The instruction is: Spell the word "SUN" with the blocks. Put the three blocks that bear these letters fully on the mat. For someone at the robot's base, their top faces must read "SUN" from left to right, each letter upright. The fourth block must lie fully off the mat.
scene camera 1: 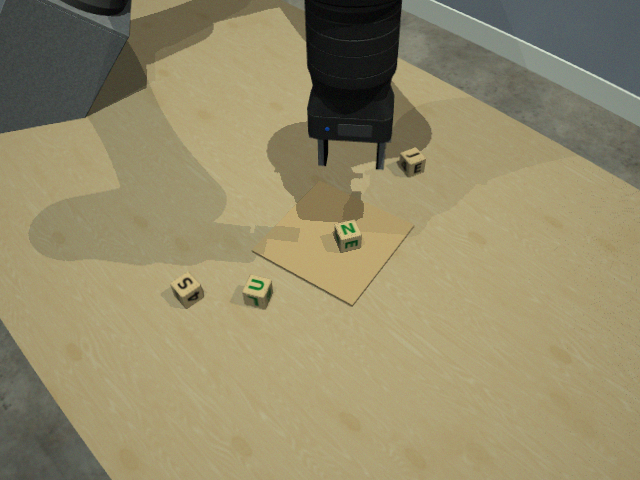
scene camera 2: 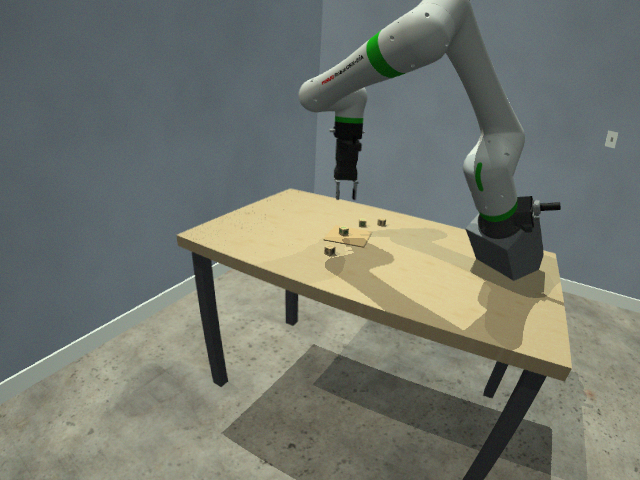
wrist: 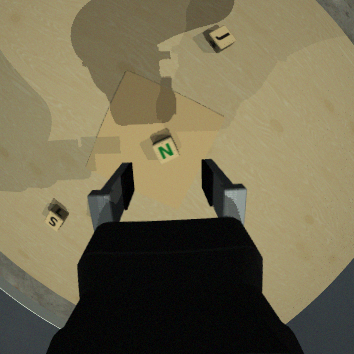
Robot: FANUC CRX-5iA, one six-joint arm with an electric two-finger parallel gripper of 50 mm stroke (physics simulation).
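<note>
The N block (scene camera 1: 347, 236) (scene camera 2: 343, 231) (wrist: 165, 149) sits on the square tan mat (scene camera 1: 351, 289) (scene camera 2: 362, 235) (wrist: 175, 195), green N on top. The U block (scene camera 1: 257, 291) (scene camera 2: 362, 223), green U up, lies off the mat; the gripper hides it in the wrist view. The S block (scene camera 1: 187, 290) (scene camera 2: 381, 222) (wrist: 55, 217), black S up, lies off the mat beyond the U block. The J block (scene camera 1: 412, 162) (scene camera 2: 329, 250) (wrist: 221, 38), black J up, lies off the mat on the opposite side. My gripper (scene camera 1: 351, 167) (scene camera 2: 346, 198) (wrist: 166, 174) is open and empty, high above the table.
The wooden table (scene camera 1: 444, 361) (scene camera 2: 258, 222) carries the mat and blocks. The grey robot base (scene camera 1: 56, 72) (scene camera 2: 504, 253) stands at one end of the table. Shadows of the arm fall across the table and part of the mat. Blue-grey walls (scene camera 2: 155, 129) stand behind the table.
</note>
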